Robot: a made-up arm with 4 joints.
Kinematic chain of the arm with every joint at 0, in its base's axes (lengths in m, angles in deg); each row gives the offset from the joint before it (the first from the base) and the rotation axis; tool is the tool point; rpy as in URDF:
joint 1: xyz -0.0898 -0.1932 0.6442 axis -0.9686 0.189 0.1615
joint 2: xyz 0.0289 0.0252 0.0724 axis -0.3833 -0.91 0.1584
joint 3: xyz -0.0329 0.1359 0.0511 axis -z
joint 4: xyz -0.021 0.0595 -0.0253 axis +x
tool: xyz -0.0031 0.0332 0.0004 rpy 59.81 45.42 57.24
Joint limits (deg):
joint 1: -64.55..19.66
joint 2: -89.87..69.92
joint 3: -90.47..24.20
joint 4: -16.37..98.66
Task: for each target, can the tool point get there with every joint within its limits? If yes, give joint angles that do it. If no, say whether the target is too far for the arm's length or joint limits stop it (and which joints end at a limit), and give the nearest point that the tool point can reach.
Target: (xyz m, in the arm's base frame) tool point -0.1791 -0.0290 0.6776
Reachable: yes | joints -3.57 37.75 -57.53 80.24
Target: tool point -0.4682 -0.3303 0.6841
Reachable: no: too far | nearest point -0.2017 -0.2191 0.8154 | short by 0.317 m
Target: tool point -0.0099 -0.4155 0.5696
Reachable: no: joint limits stop it (at a limit: joint 1, joint 2, joint 3) | nearest point -0.0184 -0.3543 0.7997 | short by 0.238 m
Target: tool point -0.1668 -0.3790 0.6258
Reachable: no: joint limits stop it (at a limit: joint 1, joint 3) | nearest point -0.0961 -0.3551 0.8336 | short by 0.221 m
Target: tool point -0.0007 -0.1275 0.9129
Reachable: yes | joints -19.52 -69.24 -35.96 65.14
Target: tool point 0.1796 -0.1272 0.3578
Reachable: no: too far | nearest point -0.1077 -0.0327 0.5027 | short by 0.335 m
